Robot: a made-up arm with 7 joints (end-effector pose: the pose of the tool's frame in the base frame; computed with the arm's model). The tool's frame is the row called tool. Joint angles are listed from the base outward.
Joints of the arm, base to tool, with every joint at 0 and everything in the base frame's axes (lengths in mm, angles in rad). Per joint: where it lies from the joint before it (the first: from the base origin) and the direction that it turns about. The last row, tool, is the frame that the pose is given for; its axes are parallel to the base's.
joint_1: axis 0 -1 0 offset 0 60.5 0
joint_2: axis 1 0 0 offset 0 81.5 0
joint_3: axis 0 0 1 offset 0 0 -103.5
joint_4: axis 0 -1 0 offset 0 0 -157.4
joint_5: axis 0 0 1 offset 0 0 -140.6
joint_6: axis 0 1 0 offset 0 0 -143.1
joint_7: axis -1 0 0 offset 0 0 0
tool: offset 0 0 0
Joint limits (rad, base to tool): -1.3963..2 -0.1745..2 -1.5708..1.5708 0..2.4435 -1.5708..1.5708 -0.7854..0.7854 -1.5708..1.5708
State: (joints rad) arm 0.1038 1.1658 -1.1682 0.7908 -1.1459 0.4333 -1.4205
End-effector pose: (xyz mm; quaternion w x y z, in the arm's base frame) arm 115.1 492.1 -341.9 0.0693 -0.5166 0.3959 0.7560
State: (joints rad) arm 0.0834 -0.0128 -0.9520 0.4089 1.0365 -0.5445 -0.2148
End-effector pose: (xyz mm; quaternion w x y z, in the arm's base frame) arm 108.5 43.5 -512.7 0.9076 -0.0653 -0.3957 0.1244
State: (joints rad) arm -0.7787 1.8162 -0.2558 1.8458 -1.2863 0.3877 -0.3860
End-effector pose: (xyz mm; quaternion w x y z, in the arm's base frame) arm 172.3 337.1 -201.4 0.0637 -0.4107 0.2749 0.8670
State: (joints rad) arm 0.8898 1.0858 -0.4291 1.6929 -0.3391 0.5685 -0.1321
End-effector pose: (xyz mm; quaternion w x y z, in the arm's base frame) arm 323.7 287.6 67.3 0.4129 0.6430 -0.6082 -0.2149
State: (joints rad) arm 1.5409 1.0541 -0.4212 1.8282 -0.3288 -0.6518 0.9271
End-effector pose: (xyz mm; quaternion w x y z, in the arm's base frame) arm 198.1 250.6 244.6 0.0302 -0.5558 0.4490 0.6990
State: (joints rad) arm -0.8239 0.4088 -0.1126 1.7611 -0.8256 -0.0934 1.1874
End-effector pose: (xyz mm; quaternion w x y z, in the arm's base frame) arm 39.4 195.7 -340.8 0.6643 -0.2675 -0.0453 -0.6965
